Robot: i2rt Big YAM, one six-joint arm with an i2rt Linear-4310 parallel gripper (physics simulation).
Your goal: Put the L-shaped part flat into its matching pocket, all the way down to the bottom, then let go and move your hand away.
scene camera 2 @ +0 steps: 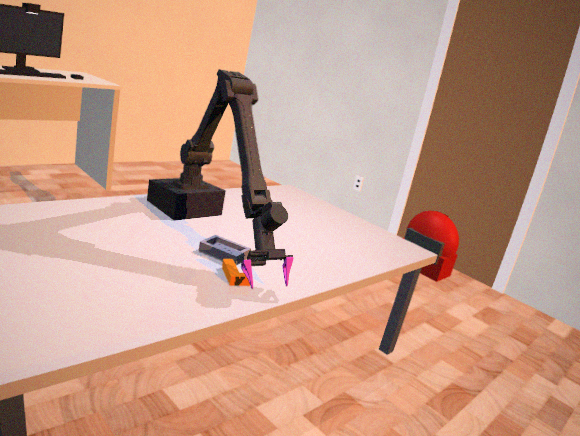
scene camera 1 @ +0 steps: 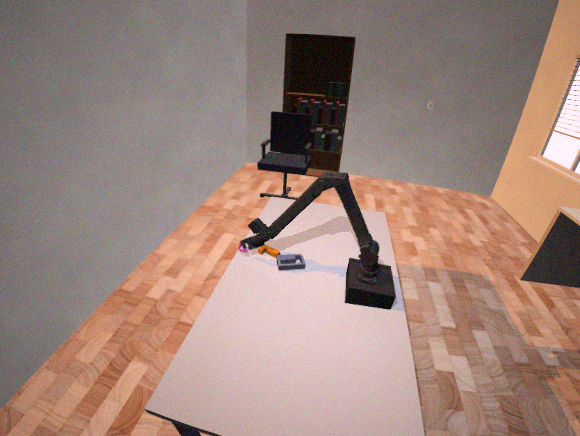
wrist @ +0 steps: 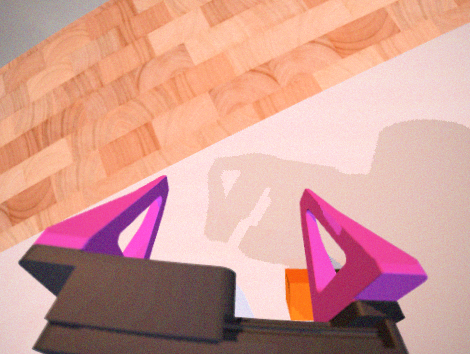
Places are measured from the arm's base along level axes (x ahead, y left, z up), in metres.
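Pixels of known places: gripper, fingertip midpoint: (scene camera 2: pixel 269 287) (scene camera 1: pixel 245 247) (wrist: pixel 235 188); arm's base at its link origin: (scene camera 2: pixel 190 186) (scene camera 1: pixel 366 274).
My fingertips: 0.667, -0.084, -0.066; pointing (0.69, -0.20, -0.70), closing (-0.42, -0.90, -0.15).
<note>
For each thing: its top centre in the pictures, then the offset to it from my fingertips, as dx, dy, dz. Level surfaces: height alone.
- orange L-shaped part at its top centre: (scene camera 2: pixel 237 267) (scene camera 1: pixel 269 250) -0.133, -0.024, -0.003
- grey tray with the pocket, top centre: (scene camera 2: pixel 225 244) (scene camera 1: pixel 290 259) -0.272, +0.019, +0.004
- pale table at its surface level: dz -0.032
The orange L-shaped part (scene camera 1: pixel 270 251) (scene camera 2: pixel 234 273) (wrist: pixel 298 295) lies on the table, outside the pocket and close to the grey tray's near end in the scene camera 2 view. The grey tray with the pocket (scene camera 1: pixel 291 267) (scene camera 2: pixel 212 252) stands on the table between the part and the arm's base. My gripper (scene camera 1: pixel 244 248) (scene camera 2: pixel 270 287) (wrist: pixel 235 188) is open, with magenta fingers wide apart and nothing between them. It hangs above the table to one side of the part; one finger overlaps the part in the scene camera 2 and wrist views. The tray does not show clearly in the wrist view.
The arm's black base (scene camera 1: pixel 369 290) (scene camera 2: pixel 186 200) stands on the pale table (scene camera 1: pixel 300 360) (scene camera 2: pixel 125 310). The table's edge runs close beyond my fingers. A black office chair (scene camera 1: pixel 285 161) stands past the table's far end. A red object (scene camera 2: pixel 434 234) shows behind the table's corner.
</note>
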